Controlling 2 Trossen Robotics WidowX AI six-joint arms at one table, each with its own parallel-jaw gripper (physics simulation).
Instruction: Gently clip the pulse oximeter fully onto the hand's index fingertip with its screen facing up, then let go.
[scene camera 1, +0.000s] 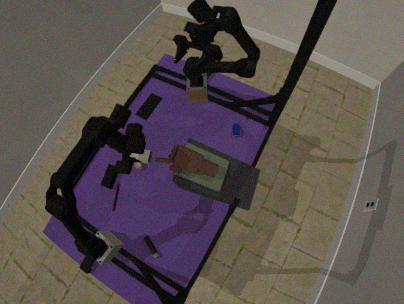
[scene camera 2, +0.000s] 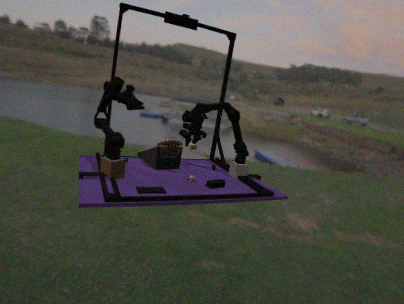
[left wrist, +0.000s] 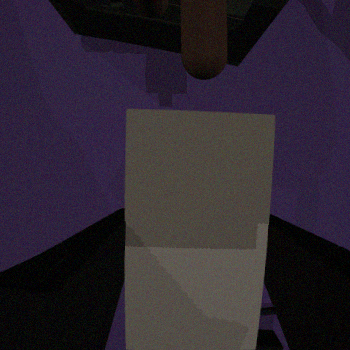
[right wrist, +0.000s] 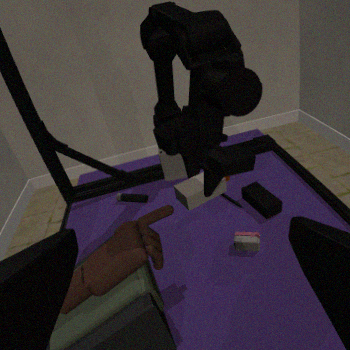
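The pulse oximeter, a pale box with an orange part at its far end, is held in the air by my left gripper, which is shut on it. Its screen cannot be made out. The brown hand rests on a green pad with its index finger pointing out towards the oximeter. In the left wrist view a gap shows between fingertip and box. My right gripper is open and empty, high above its own side.
A small pink and white object, a black box, a pen, a dark cylinder and a blue object lie on the purple mat. A grey wedge supports the pad.
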